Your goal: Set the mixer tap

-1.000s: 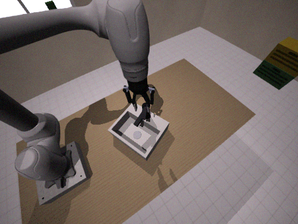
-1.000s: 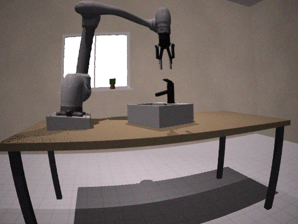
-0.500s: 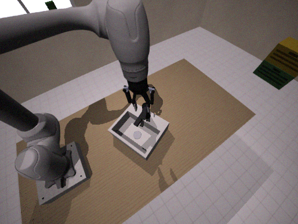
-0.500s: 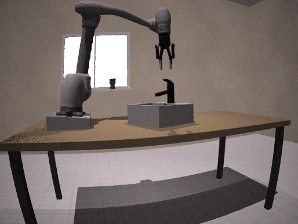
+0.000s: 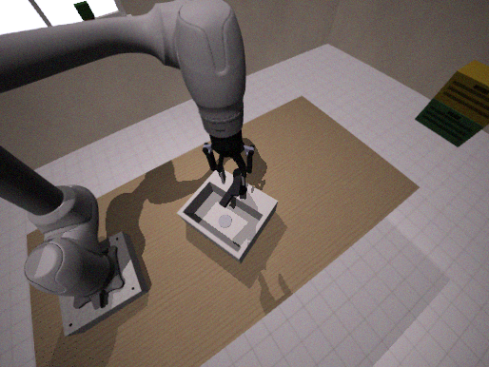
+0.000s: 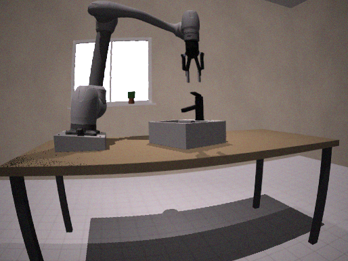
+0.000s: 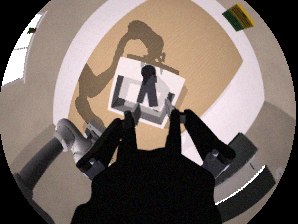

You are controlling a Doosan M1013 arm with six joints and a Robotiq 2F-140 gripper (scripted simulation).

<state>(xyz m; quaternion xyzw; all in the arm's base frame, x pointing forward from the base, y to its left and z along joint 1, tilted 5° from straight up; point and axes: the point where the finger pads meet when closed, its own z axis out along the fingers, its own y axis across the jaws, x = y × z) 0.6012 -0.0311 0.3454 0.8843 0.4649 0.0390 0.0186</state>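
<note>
The black mixer tap lies 30 mm ahead of my hand, 50 mm to the left of it and 140 mm below it. The rest, counted from my hand: sink basin (60 mm behind, 20 mm to the left, 330 mm below).
</note>
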